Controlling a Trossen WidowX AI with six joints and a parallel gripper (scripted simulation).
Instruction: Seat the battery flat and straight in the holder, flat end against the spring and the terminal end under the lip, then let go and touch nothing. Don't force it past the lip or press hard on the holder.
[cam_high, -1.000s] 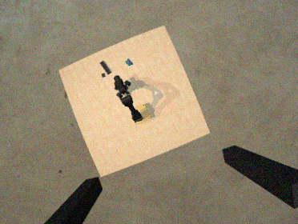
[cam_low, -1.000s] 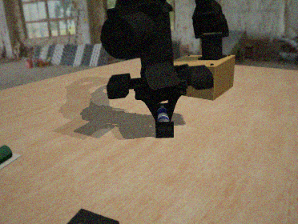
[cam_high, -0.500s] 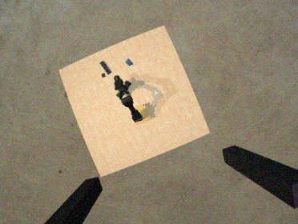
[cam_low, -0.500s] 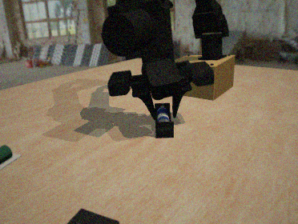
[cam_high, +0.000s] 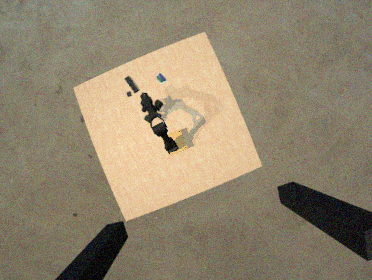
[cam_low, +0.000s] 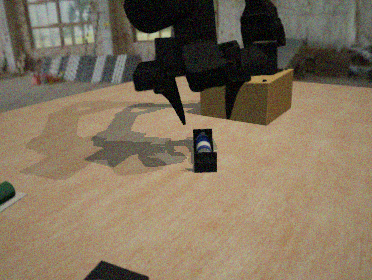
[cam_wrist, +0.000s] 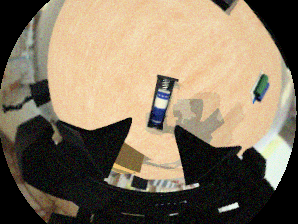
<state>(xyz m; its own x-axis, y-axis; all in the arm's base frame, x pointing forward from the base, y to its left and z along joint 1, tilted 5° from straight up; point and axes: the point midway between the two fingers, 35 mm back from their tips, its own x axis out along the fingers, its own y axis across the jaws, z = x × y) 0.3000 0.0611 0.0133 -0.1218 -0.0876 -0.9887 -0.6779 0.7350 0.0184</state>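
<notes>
My gripper tip is now 4 cm above the battery and 1 cm short of it.
</notes>
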